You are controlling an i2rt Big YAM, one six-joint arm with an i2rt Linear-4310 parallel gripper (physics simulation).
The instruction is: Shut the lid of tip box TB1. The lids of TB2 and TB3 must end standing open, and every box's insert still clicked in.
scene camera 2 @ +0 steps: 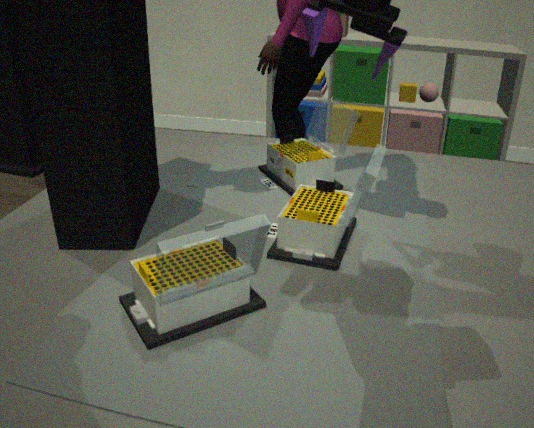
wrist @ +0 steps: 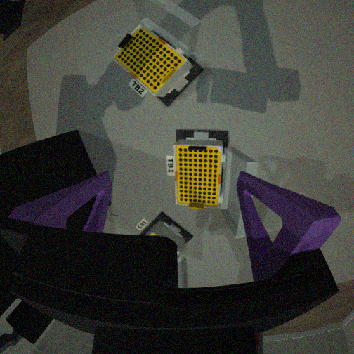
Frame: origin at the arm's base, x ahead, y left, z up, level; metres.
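Seen in the pictures: gripper, between the fingertips: [scene camera 2: 342,67].
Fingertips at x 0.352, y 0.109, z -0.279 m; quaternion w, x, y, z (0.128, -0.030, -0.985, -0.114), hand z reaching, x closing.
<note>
Pixels of each thing's top centre, then the offset from my fingertips to it.
- TB1, centre of its top: [scene camera 2: 309,199] dx -0.022, dy -0.077, dz -0.186 m
- TB2, centre of its top: [scene camera 2: 300,143] dx -0.097, dy +0.142, dz -0.177 m
- TB3, centre of its top: [scene camera 2: 184,255] dx -0.123, dy -0.285, dz -0.186 m
TB1 [scene camera 2: 312,232] [wrist: 198,175] stands mid-table with its clear lid [scene camera 2: 374,162] [wrist: 245,200] open on the right; its yellow insert looks level. TB2 [scene camera 2: 300,162] [wrist: 150,59], the far box, has its lid [scene camera 2: 345,125] [wrist: 172,11] standing open and its insert seated. TB3 [scene camera 2: 200,300] [wrist: 172,231], the near box, has its lid [scene camera 2: 255,242] standing open; its insert looks level in the scene view, and the gripper body mostly hides it in the wrist view. My gripper [scene camera 2: 344,66] [wrist: 173,178] is open and empty, high above the boxes; in the wrist view its right fingertip appears beside TB1's lid.
A tall black block [scene camera 2: 100,125] stands at the left in the scene view. A person [scene camera 2: 300,75] stands behind the table, before a shelf unit [scene camera 2: 515,100] with coloured bins. Black bases hold the boxes, and name cards [scene camera 2: 272,230] [wrist: 170,165] lie beside them.
</note>
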